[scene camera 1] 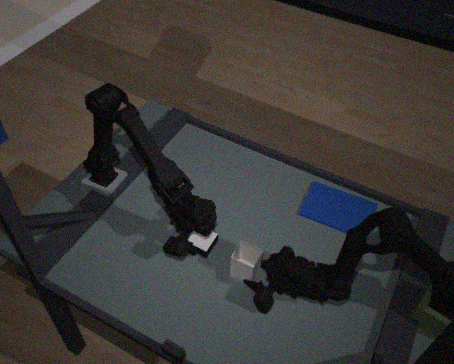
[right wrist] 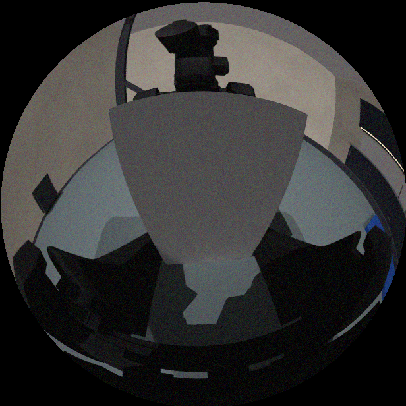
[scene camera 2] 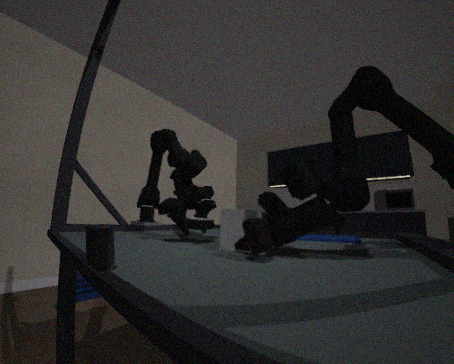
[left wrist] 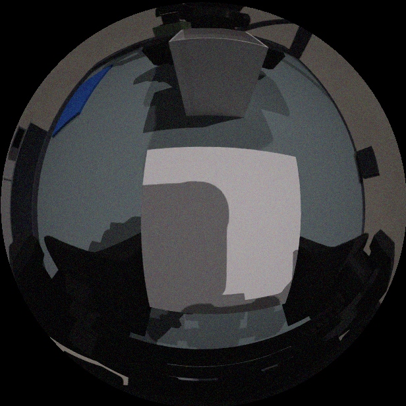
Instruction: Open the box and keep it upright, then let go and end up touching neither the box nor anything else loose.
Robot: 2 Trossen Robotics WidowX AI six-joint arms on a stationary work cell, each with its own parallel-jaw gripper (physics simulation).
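Where they show: left gripper, fingertip midpoint: (scene camera 1: 200, 245) (scene camera 2: 196, 234); right gripper, fingertip midpoint: (scene camera 2: 243, 245); left arm's base, origin of the base link: (scene camera 1: 104, 177) (scene camera 2: 146, 221); right arm's base, origin of the base link: (scene camera 1: 446, 304).
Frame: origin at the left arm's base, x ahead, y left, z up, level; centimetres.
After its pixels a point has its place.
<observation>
The white box (scene camera 1: 243, 269) {x 53.2, y -10.9, z 3.0 cm} (scene camera 2: 230, 231) {x 52.3, y -10.8, z 1.0 cm} (left wrist: 220, 77) (right wrist: 207, 175) stands upright and open-topped on the table. My right gripper (scene camera 1: 257, 273) {x 53.9, y -7.8, z -2.4 cm} (right wrist: 206, 230) is shut on it from the right, with a finger on each side. The white lid (scene camera 1: 203, 242) {x 40.0, y -8.7, z 3.5 cm} (left wrist: 260, 200) is off the box, to its left in scene camera 1, and lies flat and level between the fingers of my left gripper (left wrist: 215, 228), which is shut on it. The lid is low over the table, apart from the box. Whether it touches the table is hidden.
A flat blue panel (scene camera 1: 336, 206) {x 68.1, y 26.0, z -2.5 cm} (scene camera 2: 330, 238) {x 70.6, y 21.2, z -2.6 cm} (left wrist: 82, 102) lies near the table's far edge in scene camera 1. The table (scene camera 1: 125, 295) {x 27.7, y -29.0, z -3.3 cm} has a dark raised rim. A dark frame post (scene camera 1: 47, 300) (scene camera 2: 75, 135) {x 5.6, y -34.0, z 27.7 cm} stands at the left.
</observation>
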